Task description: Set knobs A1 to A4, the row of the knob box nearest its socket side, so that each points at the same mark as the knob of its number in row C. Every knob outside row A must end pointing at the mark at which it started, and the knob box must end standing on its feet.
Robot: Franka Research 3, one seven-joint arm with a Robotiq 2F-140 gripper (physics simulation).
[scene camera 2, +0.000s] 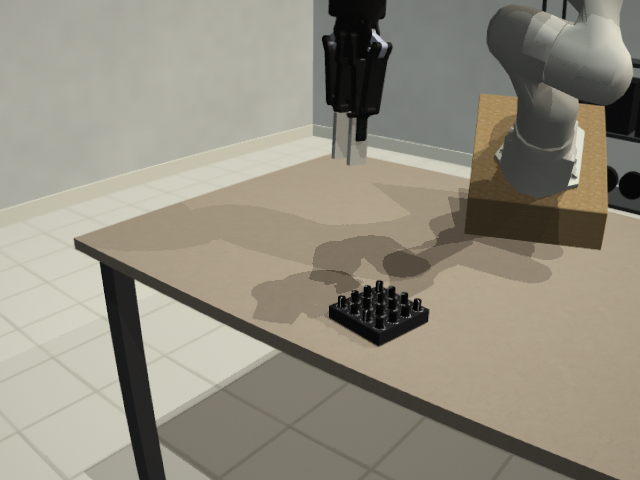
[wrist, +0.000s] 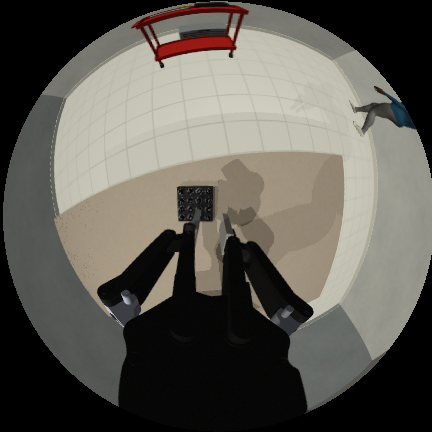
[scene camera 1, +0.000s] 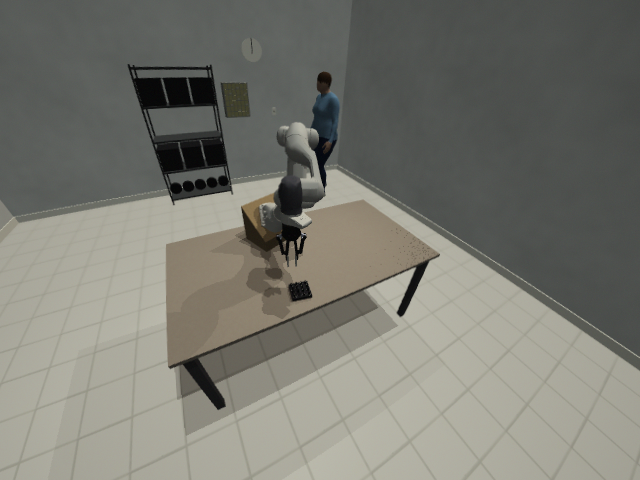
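The black knob box [scene camera 1: 300,290] [scene camera 2: 403,326] [wrist: 194,195] stands flat and upright on the table near its front edge, with rows of black knobs on top. The knobs' pointer directions are too small to read, and I cannot tell which row is A or C. My gripper [scene camera 1: 292,265] [scene camera 2: 345,161] [wrist: 210,219] is open a little, with its two flat pale fingertips apart and nothing between them. It hangs pointing down, well above the table and apart from the box. In the wrist view the left finger covers a bit of the box's lower right part.
The tan table [scene camera 1: 361,242] [scene camera 2: 516,361] bears a wooden block [scene camera 2: 537,227] under the arm's base. A shelf rack [scene camera 1: 187,137] stands by the wall. A person [scene camera 1: 325,116] [wrist: 395,114] stands beyond the table. A red cart [wrist: 197,48] stands on the floor further away.
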